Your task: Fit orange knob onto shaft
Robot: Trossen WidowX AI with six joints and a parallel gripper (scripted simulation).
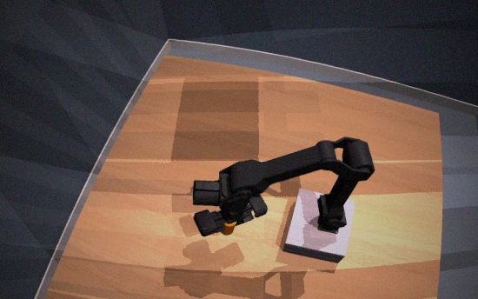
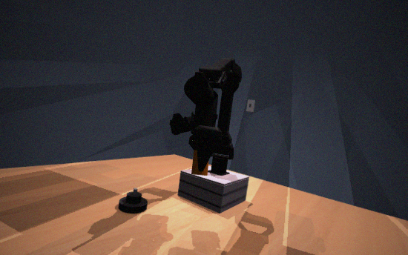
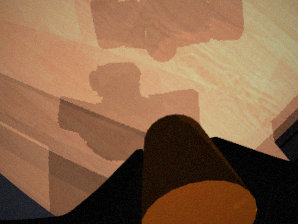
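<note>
My gripper tip is now 1 cm past the orange knob, 1 cm to the left of it and 3 cm below it. Also, from my gripper tip: round pedestal (2 cm ahead, 21 cm to the right, 14 cm below).
</note>
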